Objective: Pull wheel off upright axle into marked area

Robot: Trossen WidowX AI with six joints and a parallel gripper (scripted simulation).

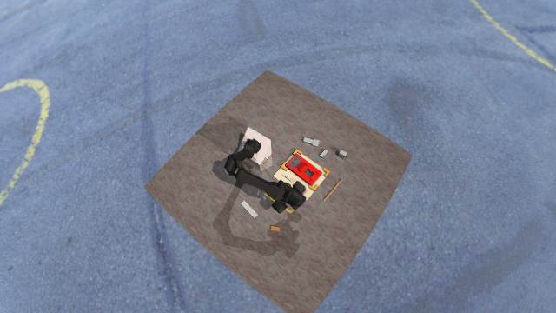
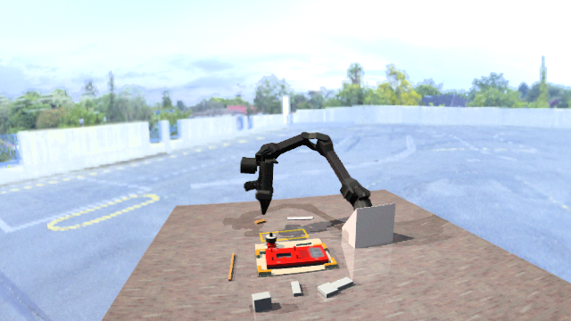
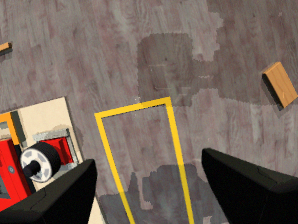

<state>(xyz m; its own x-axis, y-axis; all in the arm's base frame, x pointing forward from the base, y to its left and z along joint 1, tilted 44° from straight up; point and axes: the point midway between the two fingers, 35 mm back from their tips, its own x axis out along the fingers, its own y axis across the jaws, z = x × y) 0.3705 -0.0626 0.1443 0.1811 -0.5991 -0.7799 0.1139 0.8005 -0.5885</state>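
The dark grey wheel lies 120 mm to the left of my gripper tip, 60 mm below it and 10 mm behind it. Round my gripper tip: orange stick (240 mm to the left, 130 mm ahead, 90 mm below); upright axle (120 mm to the left, 60 mm below, 20 mm behind).
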